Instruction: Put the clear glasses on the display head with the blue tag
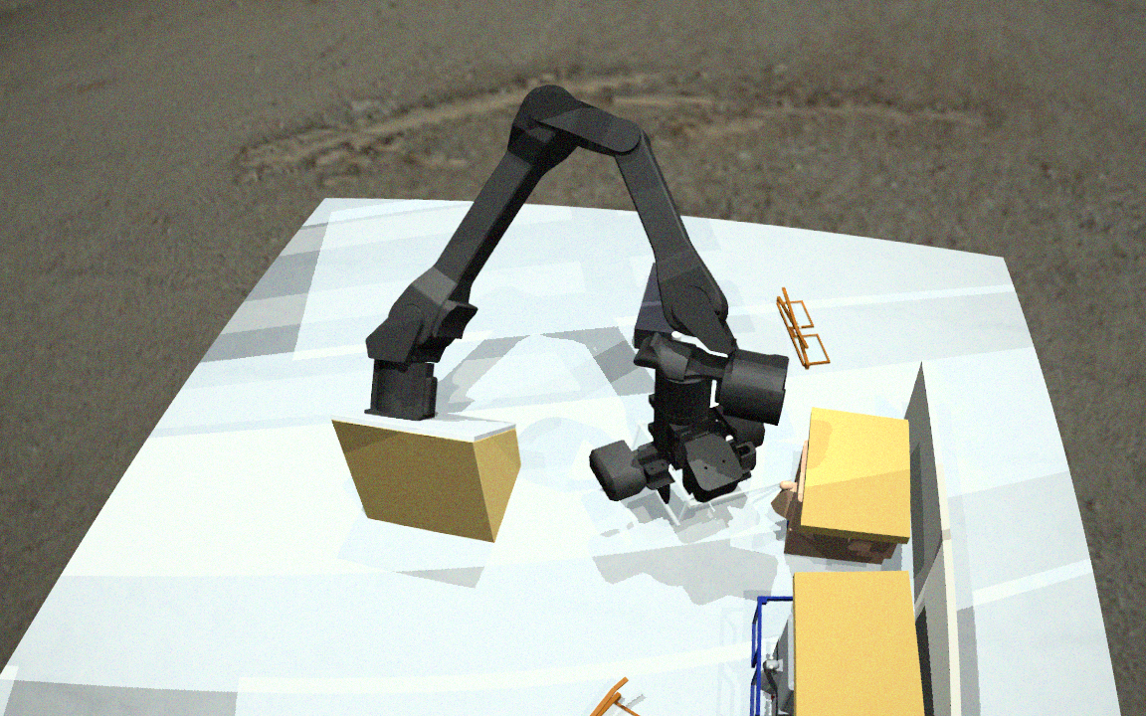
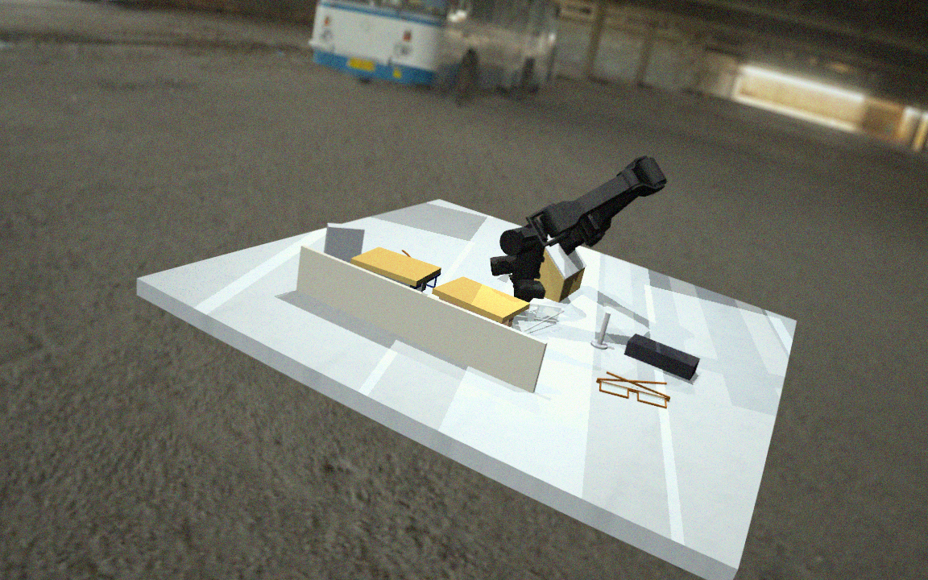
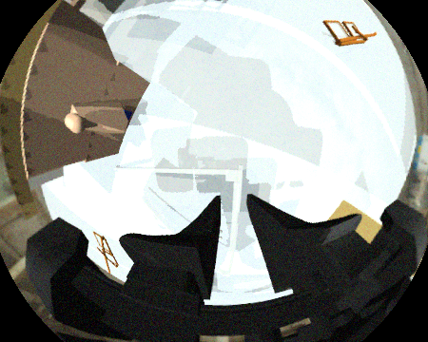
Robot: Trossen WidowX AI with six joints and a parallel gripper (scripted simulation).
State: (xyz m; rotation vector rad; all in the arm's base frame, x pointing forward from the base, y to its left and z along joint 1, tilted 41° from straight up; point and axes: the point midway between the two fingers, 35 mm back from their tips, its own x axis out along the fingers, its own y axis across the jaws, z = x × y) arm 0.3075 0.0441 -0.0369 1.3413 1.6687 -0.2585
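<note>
Now: the post 210 mm to the left of my gripper tip and 20 mm behind it. Round my gripper tip: skin-coloured display head (170 mm ahead, 40 mm above, 20 mm to the right); long upright wall (290 mm ahead, 130 mm to the right, 30 mm above); grey display head (240 mm to the right, 160 mm ahead, 40 mm above).
</note>
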